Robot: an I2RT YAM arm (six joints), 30 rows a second.
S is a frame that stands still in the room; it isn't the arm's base.
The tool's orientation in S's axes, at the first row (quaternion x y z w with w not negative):
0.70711, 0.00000, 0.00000, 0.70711
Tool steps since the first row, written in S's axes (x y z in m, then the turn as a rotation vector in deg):
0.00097, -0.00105, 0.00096, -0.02, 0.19, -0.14
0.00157, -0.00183, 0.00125, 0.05, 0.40, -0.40
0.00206, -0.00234, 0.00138, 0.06, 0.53, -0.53
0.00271, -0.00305, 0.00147, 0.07, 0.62, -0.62
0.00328, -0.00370, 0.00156, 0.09, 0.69, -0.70
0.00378, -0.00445, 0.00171, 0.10, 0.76, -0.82
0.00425, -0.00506, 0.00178, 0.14, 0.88, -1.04
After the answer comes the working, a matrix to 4 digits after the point.
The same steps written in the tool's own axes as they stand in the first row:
0.00097, 0.00096, 0.00105, -0.02, -0.14, -0.19
0.00157, 0.00125, 0.00183, 0.05, -0.40, -0.40
0.00206, 0.00138, 0.00234, 0.06, -0.53, -0.53
0.00271, 0.00147, 0.00305, 0.07, -0.62, -0.62
0.00328, 0.00156, 0.00370, 0.09, -0.70, -0.69
0.00378, 0.00171, 0.00445, 0.10, -0.82, -0.76
0.00425, 0.00178, 0.00506, 0.14, -1.04, -0.88

The tool's axes in the first row as the columns of a matrix, in S's axes (rounded; the answer above uses it unrounded):
1.0000, 0.0000, 0.0000
0.0000, 0.0000, -1.0000
0.0000, 1.0000, 0.0000

